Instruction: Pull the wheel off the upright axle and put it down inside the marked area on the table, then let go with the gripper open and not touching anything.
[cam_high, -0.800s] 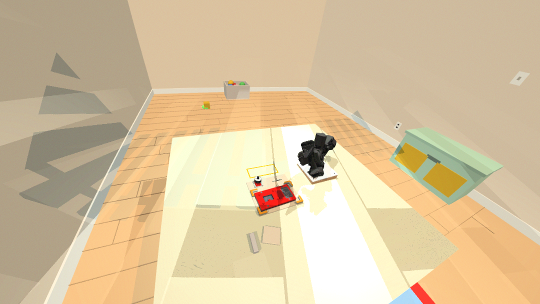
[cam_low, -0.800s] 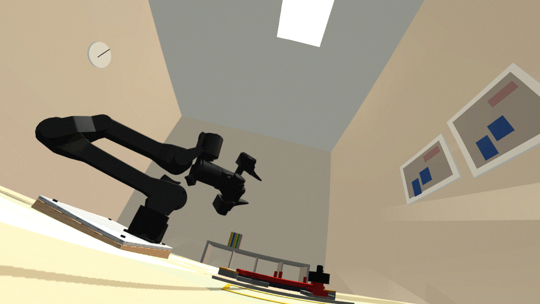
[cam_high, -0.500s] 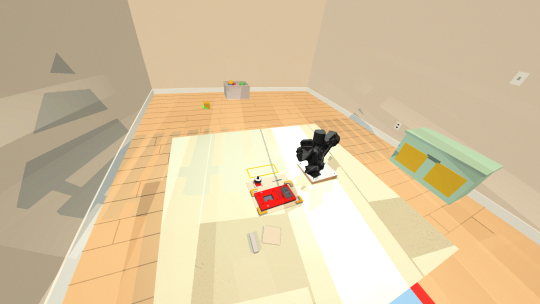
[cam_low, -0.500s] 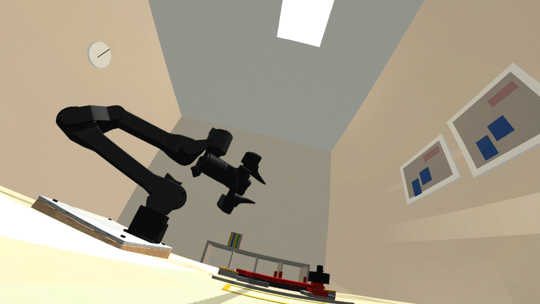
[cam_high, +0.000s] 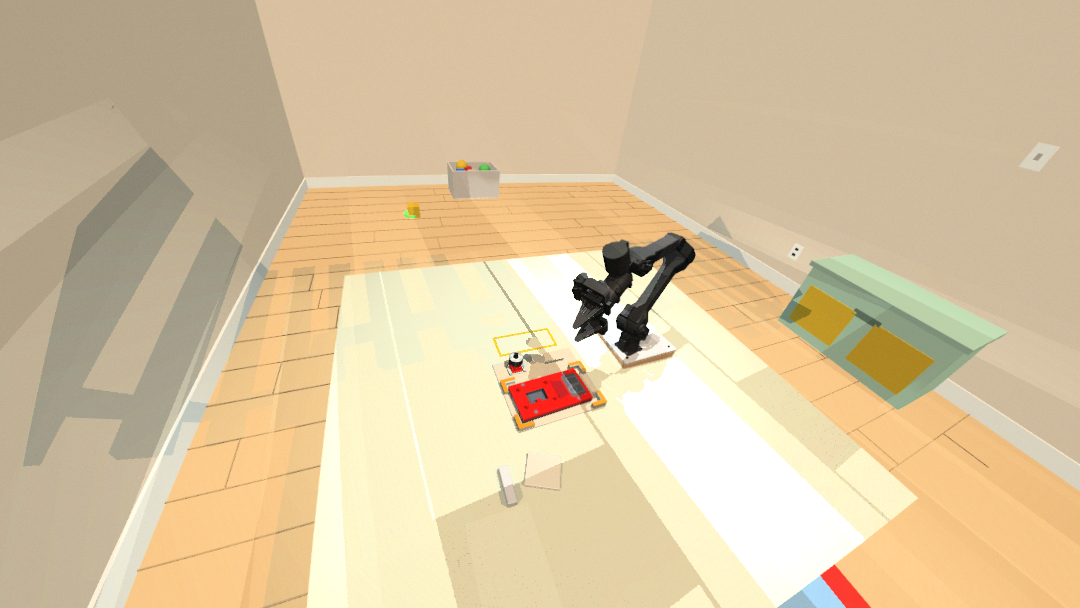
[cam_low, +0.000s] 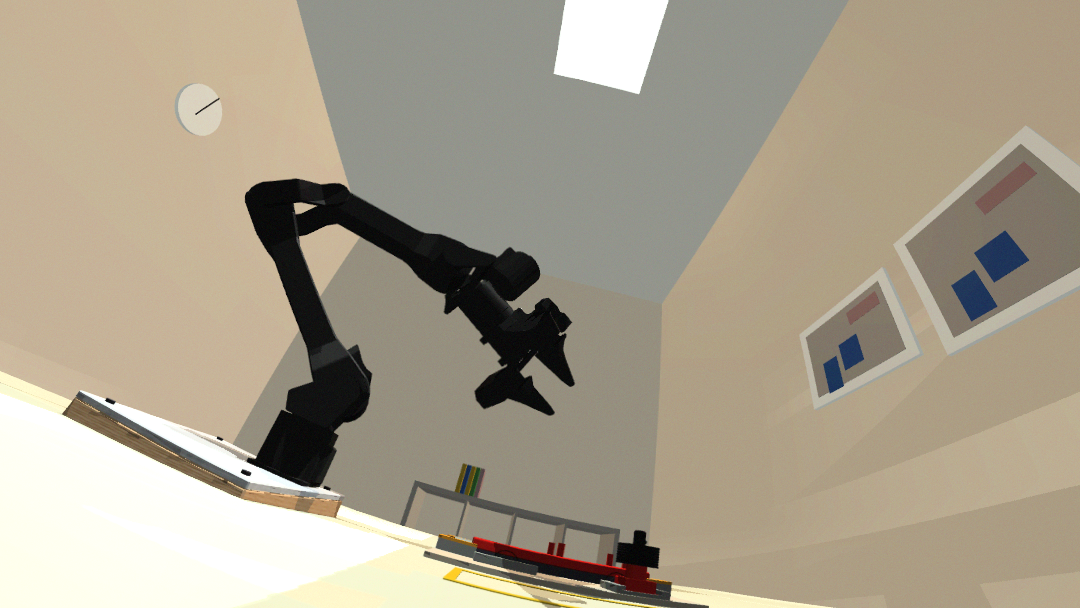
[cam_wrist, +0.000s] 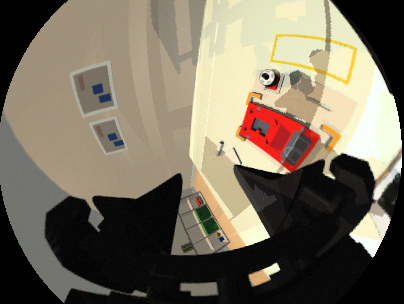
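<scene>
My gripper tip is 20 cm above the ribbed wheel, 15 cm to the left of it and 6 cm short of it. Also, from my gripper tip: white card 23 cm below, 15 cm to the left, 14 cm ahead; black axle 20 cm below, 15 cm to the right, 6 cm ahead.
</scene>
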